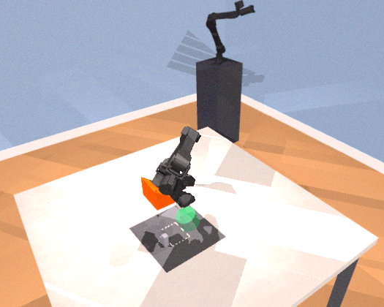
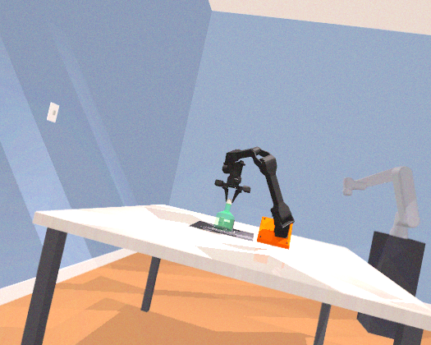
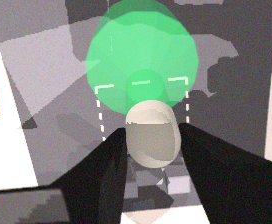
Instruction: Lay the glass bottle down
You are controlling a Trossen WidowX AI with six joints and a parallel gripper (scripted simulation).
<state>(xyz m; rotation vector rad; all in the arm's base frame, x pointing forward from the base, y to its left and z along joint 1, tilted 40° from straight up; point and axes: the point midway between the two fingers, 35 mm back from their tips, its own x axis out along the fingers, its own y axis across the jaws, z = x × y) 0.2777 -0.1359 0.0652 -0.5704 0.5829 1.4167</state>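
Now: the dark grey mat 150 mm below my gripper tip and 30 mm to the right of it. Also, from my gripper tip: green glass bottle: 50 mm below, 20 mm to the left.
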